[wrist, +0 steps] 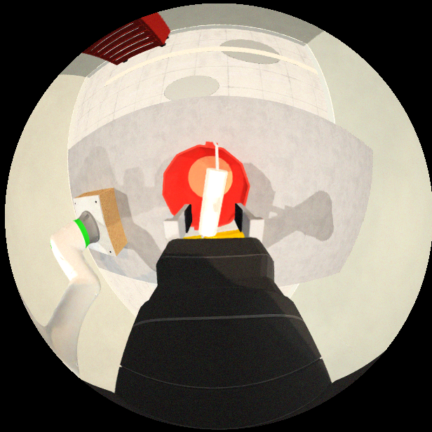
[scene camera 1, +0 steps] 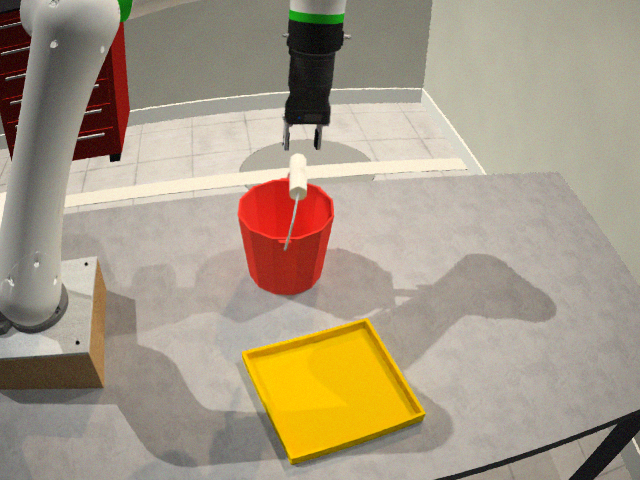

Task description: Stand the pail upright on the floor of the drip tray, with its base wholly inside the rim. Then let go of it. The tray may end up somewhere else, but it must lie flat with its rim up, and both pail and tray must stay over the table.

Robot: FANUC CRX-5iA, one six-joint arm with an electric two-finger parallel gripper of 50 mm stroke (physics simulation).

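Frame: origin at the arm's base, x right, y ahead, z up, level; metres.
Seen in the pictures: gripper, fingertip midpoint: (scene camera 1: 301, 148).
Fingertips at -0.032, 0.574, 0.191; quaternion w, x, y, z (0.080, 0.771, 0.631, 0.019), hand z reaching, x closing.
A point is followed by its place in that frame, as x, y, z.
The red pail (scene camera 1: 286, 263) @(0.045, 0.519, -0.005) (wrist: 175, 182) stands upright on the table behind the yellow drip tray. Its wire handle is raised, with a white grip (scene camera 1: 297, 175) @(-0.007, 0.558, 0.150) (wrist: 212, 200) above the opening. My gripper (scene camera 1: 301, 143) @(-0.032, 0.574, 0.191) (wrist: 212, 212) is open and empty, pointing down above the white grip, with a gap visible in the scene view. In the wrist view the grip runs lengthwise between the two fingers. The drip tray (scene camera 1: 336, 392) @(0.296, 0.515, -0.097) (wrist: 233, 234) lies flat with its rim up, nearer the front edge; in the wrist view my gripper body hides most of it.
The grey table (scene camera 1: 491, 217) @(-0.022, 1.086, -0.101) (wrist: 300, 140) bears the robot's base block (scene camera 1: 97, 330) @(0.060, 0.119, -0.043) (wrist: 114, 220) at the left, left of the pail and tray. The table's rear edge runs behind the pail. A red drawer cabinet (scene camera 1: 118, 93) (wrist: 157, 30) stands on the floor beyond the table.
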